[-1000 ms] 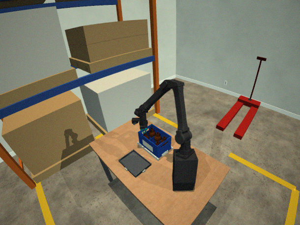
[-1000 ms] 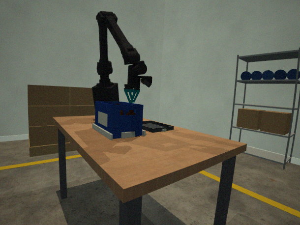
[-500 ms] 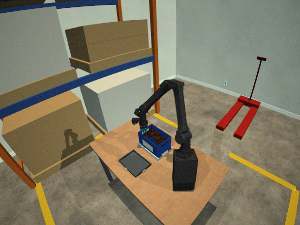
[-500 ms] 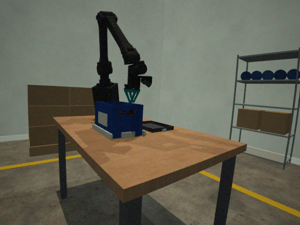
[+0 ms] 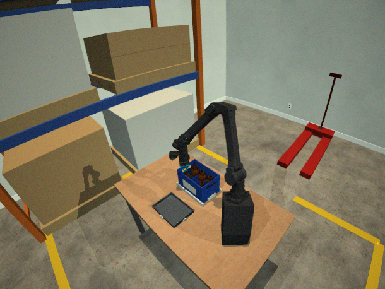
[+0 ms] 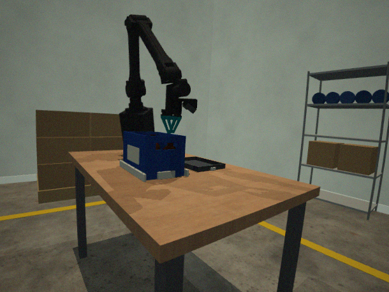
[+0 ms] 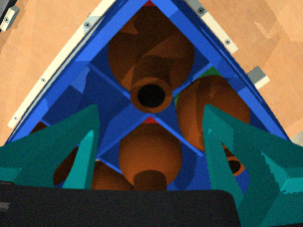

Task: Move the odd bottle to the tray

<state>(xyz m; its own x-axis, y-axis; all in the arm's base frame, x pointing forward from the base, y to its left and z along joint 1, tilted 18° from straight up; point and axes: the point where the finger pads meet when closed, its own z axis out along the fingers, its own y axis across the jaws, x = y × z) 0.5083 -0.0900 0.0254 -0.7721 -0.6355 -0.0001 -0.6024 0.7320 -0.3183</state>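
My gripper is now 100 mm above the bottle. Round my hand: crate: 90 mm behind, 30 mm to the right, 110 mm below; dark tray: 80 mm behind, 250 mm to the left, 180 mm below.
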